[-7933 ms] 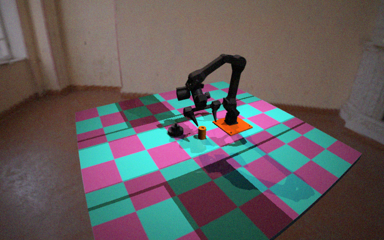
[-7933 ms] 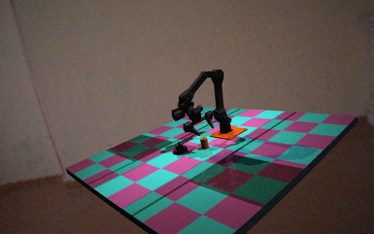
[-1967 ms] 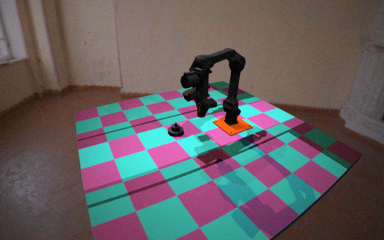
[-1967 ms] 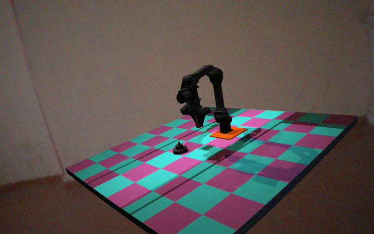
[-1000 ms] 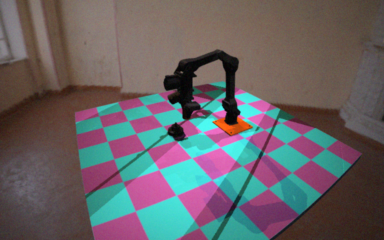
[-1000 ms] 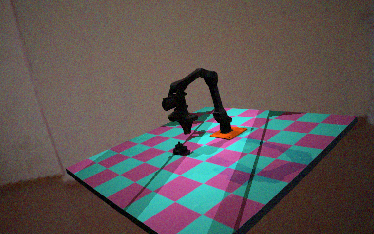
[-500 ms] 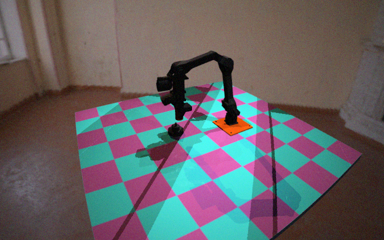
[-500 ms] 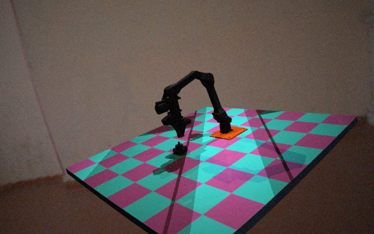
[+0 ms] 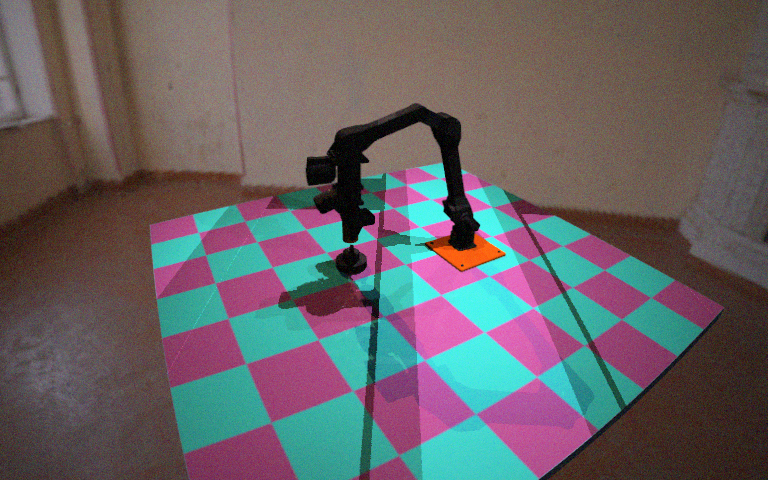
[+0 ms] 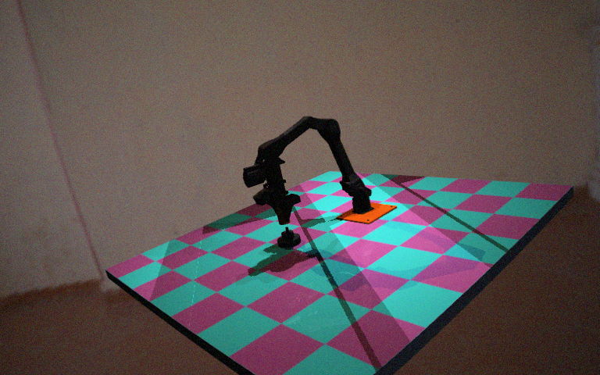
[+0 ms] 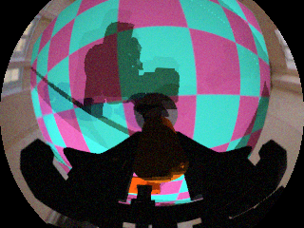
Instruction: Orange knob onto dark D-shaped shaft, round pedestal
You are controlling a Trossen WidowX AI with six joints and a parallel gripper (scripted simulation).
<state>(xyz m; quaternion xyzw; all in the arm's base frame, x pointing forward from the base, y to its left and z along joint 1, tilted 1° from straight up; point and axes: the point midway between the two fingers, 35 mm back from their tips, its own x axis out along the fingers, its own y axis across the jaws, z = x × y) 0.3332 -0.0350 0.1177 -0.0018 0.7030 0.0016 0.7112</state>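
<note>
Now: the round pedestal 6 cm below my gripper tip. Also, from my gripper tip: orange knob (2 cm above).
</note>
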